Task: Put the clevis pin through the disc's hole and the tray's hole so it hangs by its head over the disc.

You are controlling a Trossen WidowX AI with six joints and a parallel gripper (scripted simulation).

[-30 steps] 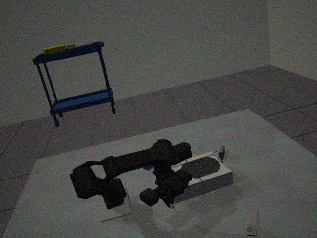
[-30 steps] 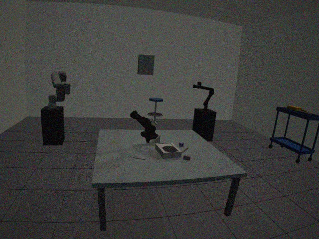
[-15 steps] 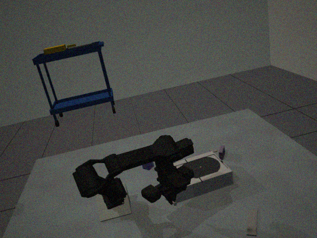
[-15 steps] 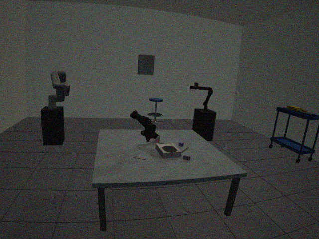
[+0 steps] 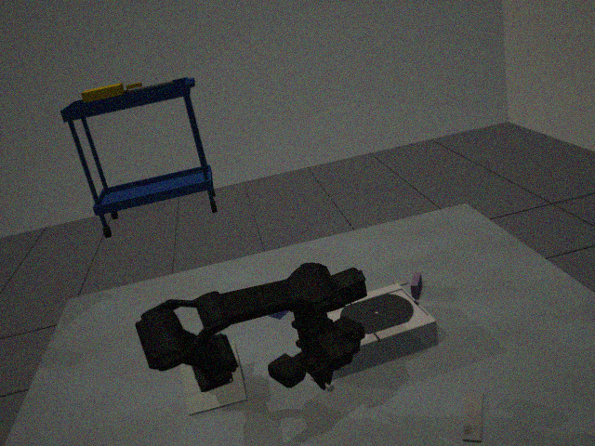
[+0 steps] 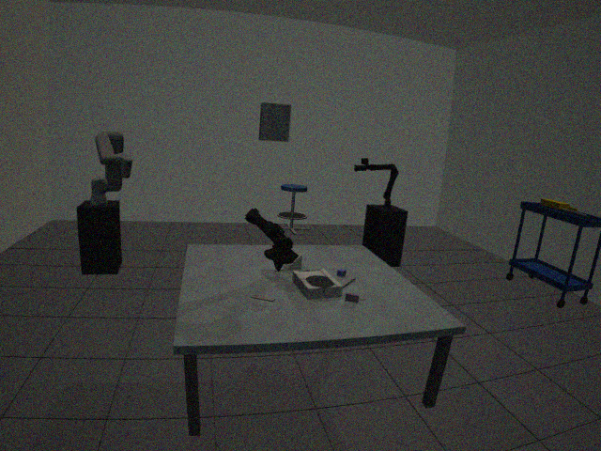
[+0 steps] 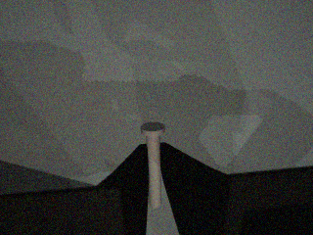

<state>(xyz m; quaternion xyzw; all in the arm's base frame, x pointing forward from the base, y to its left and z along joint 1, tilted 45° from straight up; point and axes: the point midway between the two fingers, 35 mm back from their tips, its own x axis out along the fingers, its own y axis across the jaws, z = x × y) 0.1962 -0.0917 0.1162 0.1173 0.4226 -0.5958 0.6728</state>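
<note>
My gripper tip is 190 mm to the right of the dark aluminium disc and 170 mm short of it. From my gripper tip the other things lie so: rimmed steel tray (180 mm to the left, 140 mm ahead, 10 mm below); then steel clevis pin (10 mm to the left, 10 mm above); then flat pale strip (220 mm ahead, 130 mm to the right, 50 mm below).
</note>
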